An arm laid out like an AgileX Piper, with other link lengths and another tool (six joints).
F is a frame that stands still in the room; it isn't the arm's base.
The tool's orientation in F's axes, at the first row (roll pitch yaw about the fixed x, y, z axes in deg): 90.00, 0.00, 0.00
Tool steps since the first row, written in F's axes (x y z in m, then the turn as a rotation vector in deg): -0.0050, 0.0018, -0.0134, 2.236, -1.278, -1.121; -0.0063, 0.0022, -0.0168, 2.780, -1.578, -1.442; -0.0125, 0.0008, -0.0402, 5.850, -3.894, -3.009; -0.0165, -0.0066, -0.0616, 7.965, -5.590, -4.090; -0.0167, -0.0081, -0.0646, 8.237, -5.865, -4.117; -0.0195, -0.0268, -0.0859, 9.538, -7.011, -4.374; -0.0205, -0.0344, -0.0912, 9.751, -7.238, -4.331; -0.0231, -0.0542, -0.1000, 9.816, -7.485, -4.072; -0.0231, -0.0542, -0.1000, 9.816, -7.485, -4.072; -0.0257, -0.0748, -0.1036, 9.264, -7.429, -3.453; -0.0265, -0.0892, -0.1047, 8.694, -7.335, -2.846; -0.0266, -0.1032, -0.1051, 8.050, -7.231, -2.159; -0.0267, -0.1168, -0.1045, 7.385, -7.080, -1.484
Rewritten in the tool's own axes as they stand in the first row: -0.0050, -0.0134, -0.0018, 2.236, -1.121, 1.278; -0.0063, -0.0168, -0.0022, 2.780, -1.442, 1.578; -0.0125, -0.0402, -0.0008, 5.850, -3.009, 3.894; -0.0165, -0.0616, 0.0066, 7.965, -4.090, 5.590; -0.0167, -0.0646, 0.0081, 8.237, -4.117, 5.865; -0.0195, -0.0859, 0.0268, 9.538, -4.374, 7.011; -0.0205, -0.0912, 0.0344, 9.751, -4.331, 7.238; -0.0231, -0.1000, 0.0542, 9.816, -4.072, 7.485; -0.0231, -0.1000, 0.0542, 9.816, -4.072, 7.485; -0.0257, -0.1036, 0.0748, 9.264, -3.453, 7.429; -0.0265, -0.1047, 0.0892, 8.694, -2.846, 7.335; -0.0266, -0.1051, 0.1032, 8.050, -2.159, 7.231; -0.0267, -0.1045, 0.1168, 7.385, -1.484, 7.080
